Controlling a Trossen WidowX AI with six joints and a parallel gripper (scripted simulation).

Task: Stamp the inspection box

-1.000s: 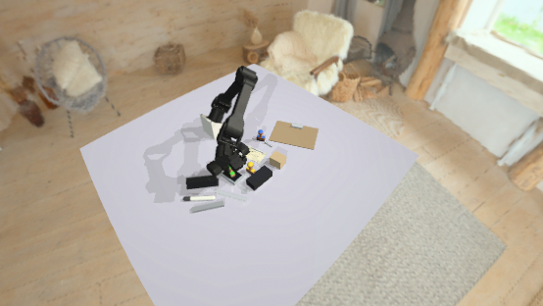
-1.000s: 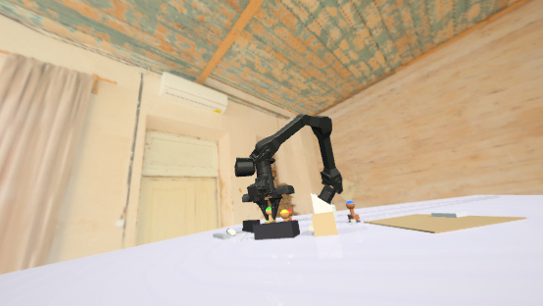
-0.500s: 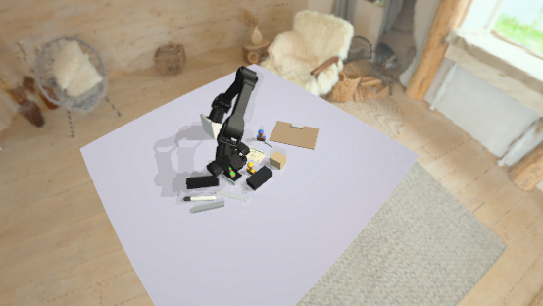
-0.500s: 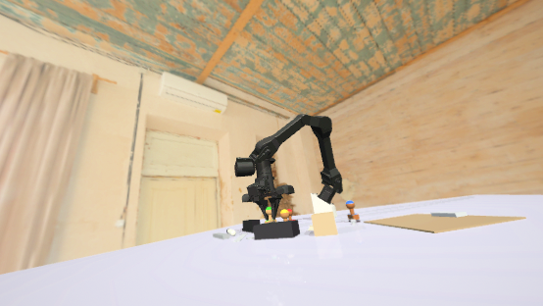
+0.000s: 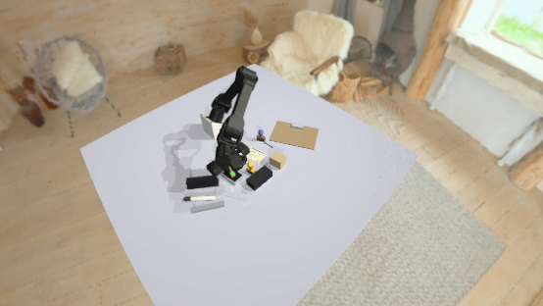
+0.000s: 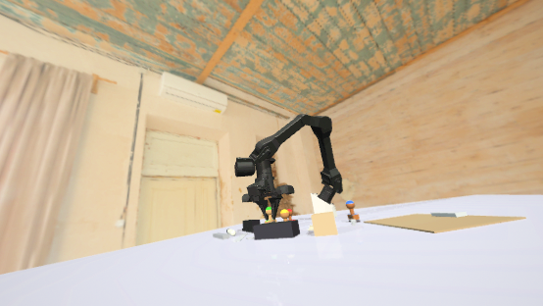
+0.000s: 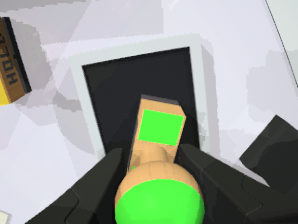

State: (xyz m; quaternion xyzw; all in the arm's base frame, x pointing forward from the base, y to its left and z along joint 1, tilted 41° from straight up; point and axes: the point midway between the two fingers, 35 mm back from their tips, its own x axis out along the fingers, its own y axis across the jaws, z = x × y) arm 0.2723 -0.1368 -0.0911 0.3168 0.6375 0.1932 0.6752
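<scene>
The dark ink pad is 3 cm below my gripper tip. From my gripper tip the other things lie so: red-knobbed stamp: 9 cm behind, 4 cm to the left, 2 cm below; then yellow-knobbed stamp: 5 cm ahead, 7 cm to the left, 2 cm below; then green-knobbed pass stamp: right at my gripper tip.
</scene>
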